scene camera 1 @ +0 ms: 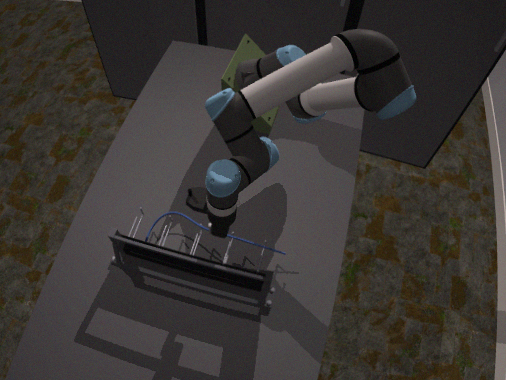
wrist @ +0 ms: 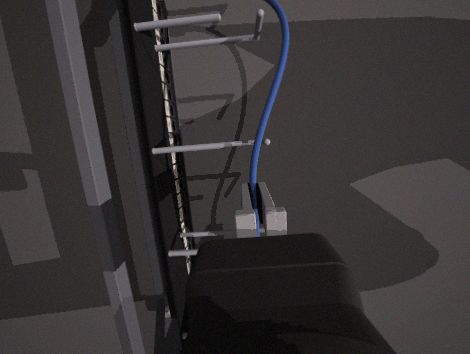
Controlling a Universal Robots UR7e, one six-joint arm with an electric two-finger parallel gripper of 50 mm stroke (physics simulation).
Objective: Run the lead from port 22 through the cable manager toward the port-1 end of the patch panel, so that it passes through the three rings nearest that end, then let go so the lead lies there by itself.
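The blue lead rises from the left part of the patch panel, arches over the table side and runs right to a loose end. My gripper is shut on the lead, in front of the panel. In the wrist view the lead passes outside the upturned tip of the upper ring and crosses the outer end of the middle ring; whether it is inside that one I cannot tell. Another ring is partly hidden behind the fingers. The rightmost ring stands near the lead's loose end.
The leftmost ring stands left of the lead's arch. A light rail runs along the panel's far side. The grey table carries the panel and the arm's olive base plate. Dark cabinets stand behind the table.
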